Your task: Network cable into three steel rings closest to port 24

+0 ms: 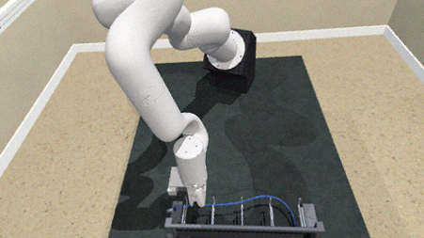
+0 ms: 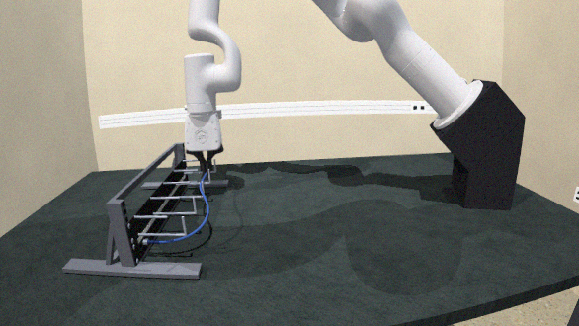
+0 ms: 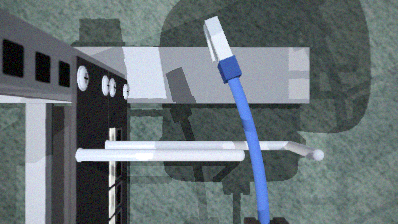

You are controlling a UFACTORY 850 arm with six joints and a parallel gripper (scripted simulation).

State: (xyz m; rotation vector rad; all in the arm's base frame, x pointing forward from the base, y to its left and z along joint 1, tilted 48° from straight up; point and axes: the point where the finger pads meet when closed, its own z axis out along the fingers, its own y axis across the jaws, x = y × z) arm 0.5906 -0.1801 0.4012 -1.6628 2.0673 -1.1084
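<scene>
Right now the white plug is 20 mm behind my hand, 100 mm to the right of it and 20 mm below it. The rest, counted from my hand: grey patch-panel rack: 150 mm ahead, 100 mm to the left, 20 mm below.
</scene>
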